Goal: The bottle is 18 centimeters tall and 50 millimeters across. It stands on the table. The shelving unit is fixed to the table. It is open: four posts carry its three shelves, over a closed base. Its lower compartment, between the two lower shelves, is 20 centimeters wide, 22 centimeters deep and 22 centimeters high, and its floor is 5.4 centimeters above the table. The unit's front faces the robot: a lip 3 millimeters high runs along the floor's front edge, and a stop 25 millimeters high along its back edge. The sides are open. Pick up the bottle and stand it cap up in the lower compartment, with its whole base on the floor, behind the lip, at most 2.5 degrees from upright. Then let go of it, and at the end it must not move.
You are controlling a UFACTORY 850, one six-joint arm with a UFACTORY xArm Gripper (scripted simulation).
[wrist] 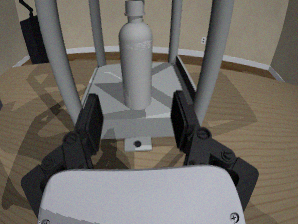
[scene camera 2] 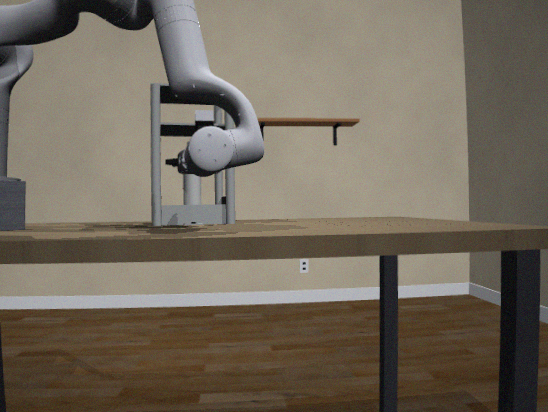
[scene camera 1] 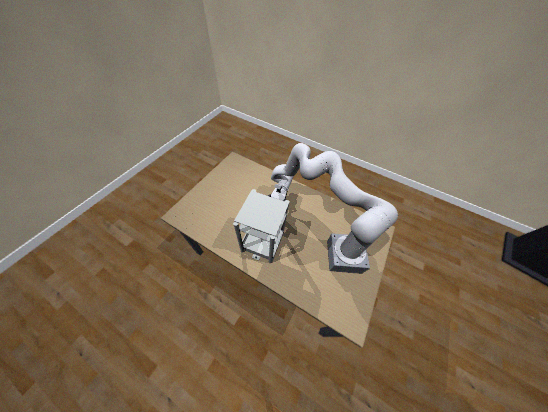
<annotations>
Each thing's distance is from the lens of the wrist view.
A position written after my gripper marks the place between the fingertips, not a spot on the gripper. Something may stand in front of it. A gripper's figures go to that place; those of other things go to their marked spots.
my gripper [wrist: 136,104]: 14 cm
shelving unit [wrist: 137,127]: 28 cm
</annotations>
